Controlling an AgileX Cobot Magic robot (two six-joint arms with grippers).
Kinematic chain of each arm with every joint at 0, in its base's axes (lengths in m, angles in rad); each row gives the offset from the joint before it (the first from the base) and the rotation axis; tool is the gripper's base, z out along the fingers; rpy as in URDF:
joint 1: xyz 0 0 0.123 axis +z
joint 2: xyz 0 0 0 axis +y
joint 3: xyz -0.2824 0 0.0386 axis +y
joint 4: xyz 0.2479 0 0.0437 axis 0.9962 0 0.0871
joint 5: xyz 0 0 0 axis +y
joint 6: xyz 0.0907 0 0.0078 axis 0.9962 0 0.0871
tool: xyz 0 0 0 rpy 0 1.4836 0
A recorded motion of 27 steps. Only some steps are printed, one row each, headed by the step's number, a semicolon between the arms.
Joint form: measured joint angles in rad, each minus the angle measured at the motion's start. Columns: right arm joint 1, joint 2, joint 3, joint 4, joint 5, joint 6; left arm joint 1, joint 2, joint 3, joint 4, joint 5, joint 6.
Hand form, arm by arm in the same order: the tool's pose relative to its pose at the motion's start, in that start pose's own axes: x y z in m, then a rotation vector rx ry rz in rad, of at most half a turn. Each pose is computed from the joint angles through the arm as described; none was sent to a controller.
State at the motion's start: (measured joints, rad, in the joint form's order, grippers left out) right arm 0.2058 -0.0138 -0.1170 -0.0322 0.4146 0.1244; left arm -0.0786 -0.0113 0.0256 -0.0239 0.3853 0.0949
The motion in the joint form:
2: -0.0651 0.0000 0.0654 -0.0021 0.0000 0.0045; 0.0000 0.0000 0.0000 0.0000 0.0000 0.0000
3: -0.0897 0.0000 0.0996 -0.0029 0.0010 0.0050; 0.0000 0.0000 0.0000 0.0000 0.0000 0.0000
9: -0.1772 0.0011 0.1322 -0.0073 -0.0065 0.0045; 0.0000 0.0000 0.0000 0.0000 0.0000 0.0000
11: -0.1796 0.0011 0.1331 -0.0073 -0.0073 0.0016; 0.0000 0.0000 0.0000 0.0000 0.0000 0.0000
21: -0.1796 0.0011 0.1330 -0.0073 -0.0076 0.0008; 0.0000 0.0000 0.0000 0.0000 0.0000 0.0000
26: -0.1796 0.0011 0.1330 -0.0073 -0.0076 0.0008; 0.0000 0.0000 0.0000 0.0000 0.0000 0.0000
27: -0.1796 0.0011 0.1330 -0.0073 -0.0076 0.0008; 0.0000 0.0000 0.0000 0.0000 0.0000 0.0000
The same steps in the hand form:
2: 0.0203 -0.0051 0.0071 0.0703 0.0591 0.0165; 0.0000 0.0000 0.0000 0.0000 0.0000 0.0000
3: 0.0312 -0.0075 0.0102 0.0975 0.0919 0.0229; 0.0000 0.0000 0.0000 0.0000 0.0000 0.0000
9: 0.0407 -0.0130 0.0124 0.1852 0.1102 0.0415; 0.0000 0.0000 0.0000 0.0000 0.0000 0.0000
11: 0.0410 -0.0132 0.0125 0.1873 0.1103 0.0392; 0.0000 0.0000 0.0000 0.0000 0.0000 0.0000
21: 0.0409 -0.0132 0.0125 0.1872 0.1100 0.0384; 0.0000 0.0000 0.0000 0.0000 0.0000 0.0000
26: 0.0409 -0.0132 0.0125 0.1872 0.1100 0.0384; 0.0000 0.0000 0.0000 0.0000 0.0000 0.0000
27: 0.0409 -0.0132 0.0125 0.1872 0.1100 0.0384; 0.0000 0.0000 0.0000 0.0000 0.0000 0.0000

